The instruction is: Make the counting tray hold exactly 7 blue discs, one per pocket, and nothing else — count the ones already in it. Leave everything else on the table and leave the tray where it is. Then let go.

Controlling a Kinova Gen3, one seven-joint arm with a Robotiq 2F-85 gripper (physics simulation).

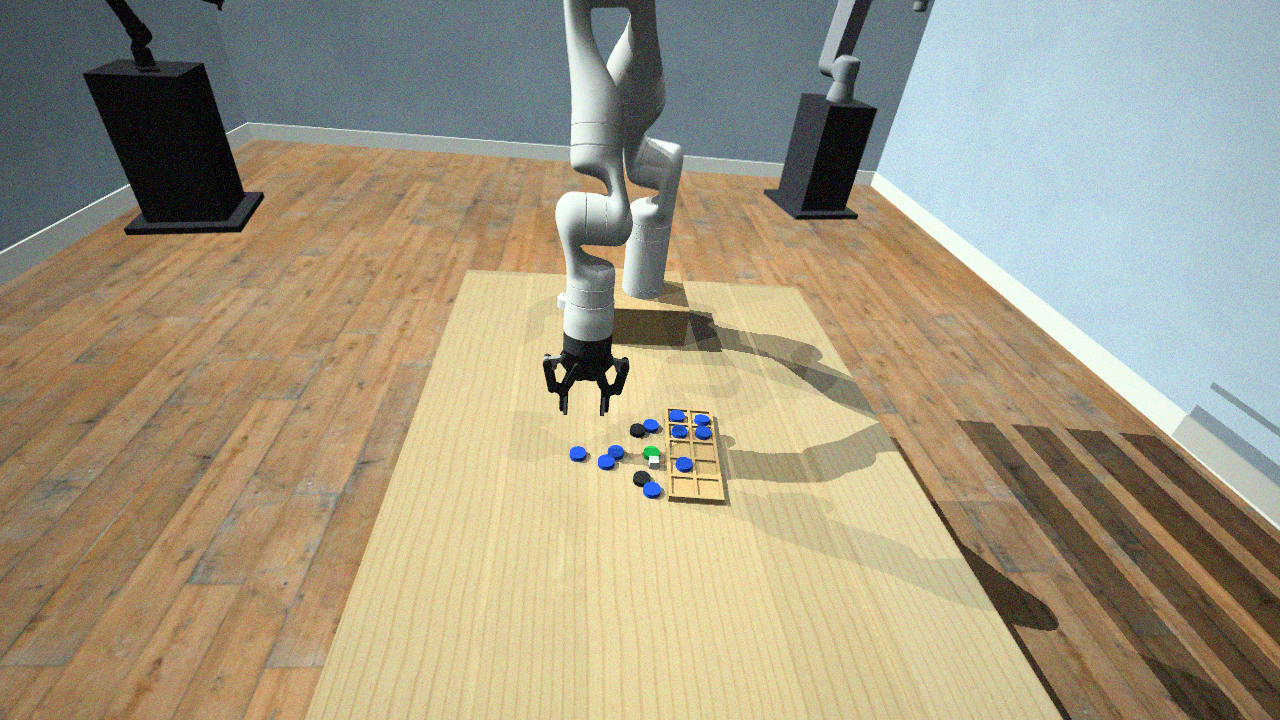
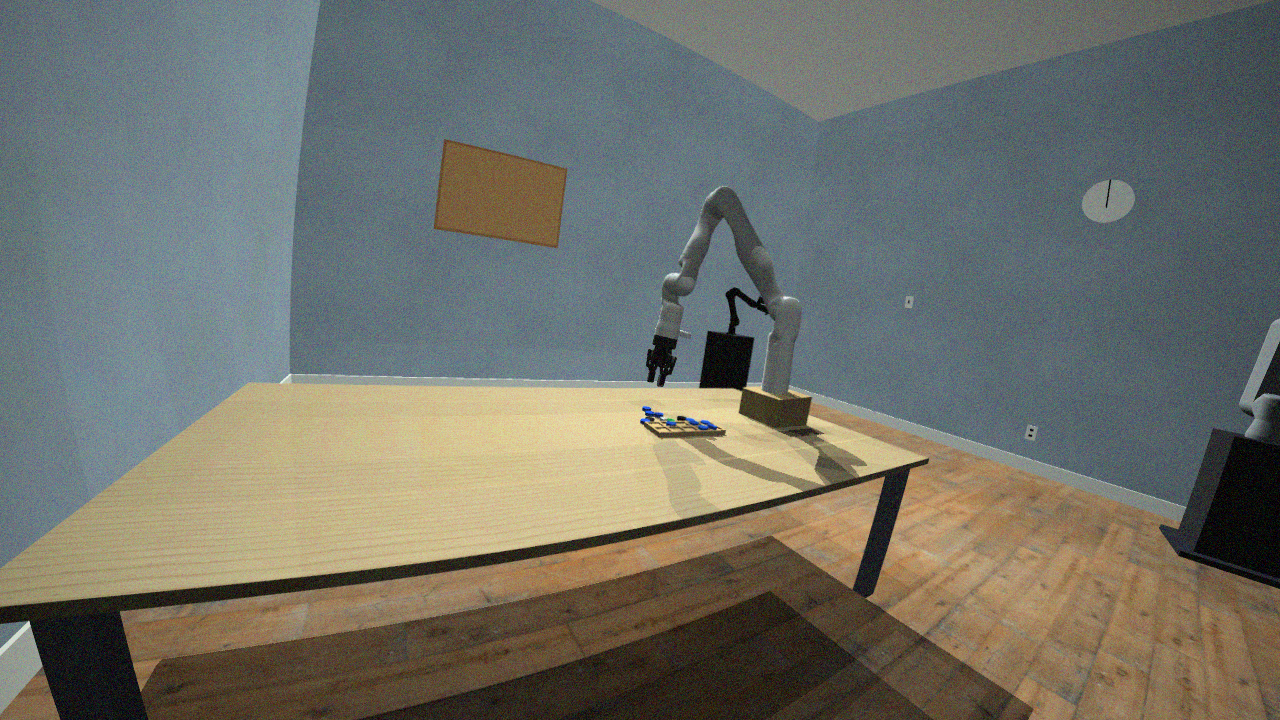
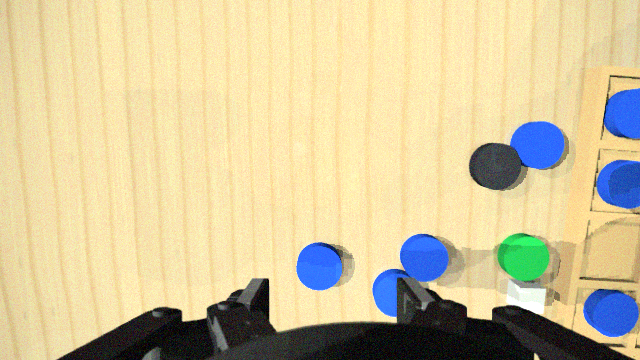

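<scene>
The wooden counting tray (image 1: 696, 498) (image 3: 592, 130) has two columns of pockets. Blue discs lie in both pockets of its two back rows, such as one disc (image 1: 676, 415) at the back left, and another disc (image 1: 683, 463) (image 3: 611, 312) lies in the left pocket, second row from the front. Loose blue discs lie left of the tray: one (image 1: 577, 454) (image 3: 319, 266) alone, two touching (image 1: 615, 452) (image 3: 424, 257), one (image 1: 650, 425) (image 3: 537, 145) against a black disc, one (image 1: 651, 489) near the front. My gripper (image 1: 584, 412) (image 2: 656, 380) (image 3: 332, 300) is open and empty, high above the table, left of the tray.
A green disc (image 1: 651, 453) (image 3: 523, 257) and a white cube (image 1: 653, 462) (image 3: 526, 296) lie close beside the tray's left side. One black disc (image 1: 637, 429) (image 3: 495, 166) lies behind them, another black disc (image 1: 641, 478) in front. The arm's wooden base block (image 1: 650, 327) (image 2: 774, 408) stands at the back.
</scene>
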